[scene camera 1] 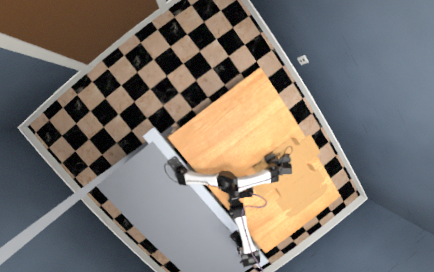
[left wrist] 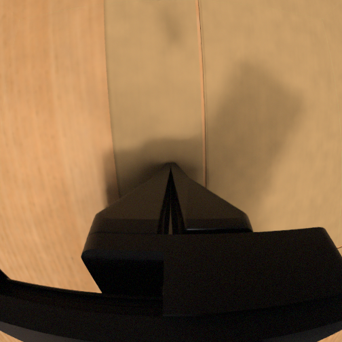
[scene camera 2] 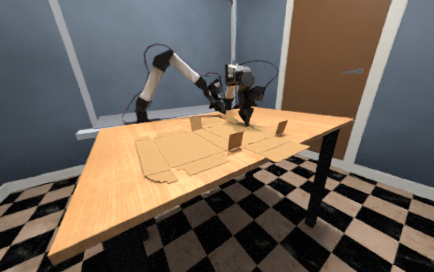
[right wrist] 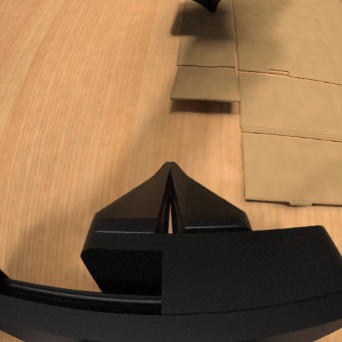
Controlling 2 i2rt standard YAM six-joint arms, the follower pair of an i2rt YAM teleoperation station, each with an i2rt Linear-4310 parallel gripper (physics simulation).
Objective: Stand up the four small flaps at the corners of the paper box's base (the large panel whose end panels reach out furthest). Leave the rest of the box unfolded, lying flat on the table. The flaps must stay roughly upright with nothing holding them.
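Where they show: left gripper, fingertip midpoint: point(scene camera 2: 247, 125); right gripper, fingertip midpoint: point(scene camera 1: 246, 174) point(scene camera 2: 225, 113); left arm's base, link origin: point(scene camera 1: 181, 170); right arm's base, link origin: point(scene camera 1: 241, 241) point(scene camera 2: 143, 122).
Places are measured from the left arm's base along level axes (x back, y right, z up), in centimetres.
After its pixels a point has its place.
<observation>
The unfolded box point(scene camera 1: 300, 187) {x -56.3, y 59.9, z 1.6 cm} point(scene camera 2: 187, 145) {x -56.9, y 61.5, z 1.7 cm} lies flat. Three corner flaps look roughly upright in scene camera 2: one at the back left point(scene camera 2: 196, 123) {x -41.5, y 50.6, z 4.5 cm}, one in the middle point(scene camera 2: 235, 141) {x -69.2, y 51.0, z 4.3 cm} and one at the right point(scene camera 2: 281, 128) {x -69.3, y 28.4, z 4.2 cm}. The fourth flap point(right wrist: 205, 84) is tilted up a little in the right wrist view, with a shadow under its outer edge. My left gripper point(scene camera 2: 247, 123) {x -52.1, y 29.0, z 1.9 cm} point(left wrist: 170, 170) is shut and empty, low over the narrow end panel point(left wrist: 155, 75). My right gripper point(scene camera 2: 223, 111) {x -31.2, y 26.3, z 4.5 cm} point(right wrist: 169, 169) is shut and empty, above the table beside the fourth flap, apart from it.
The wooden table point(scene camera 1: 235, 125) {x -44.0, y -2.8, z 1.5 cm} point(scene camera 2: 100, 200) {x -70.9, y 83.5, z 1.5 cm} carries the box. The box's far panels point(scene camera 2: 287, 150) {x -78.8, y 39.4, z 1.6 cm} reach the table's edge at the right in scene camera 2. The two arms are close together, and cross in scene camera 1. A grey ledge point(scene camera 1: 155, 200) {x 25.6, y 5.8, z 0.5 cm} runs behind the table.
</observation>
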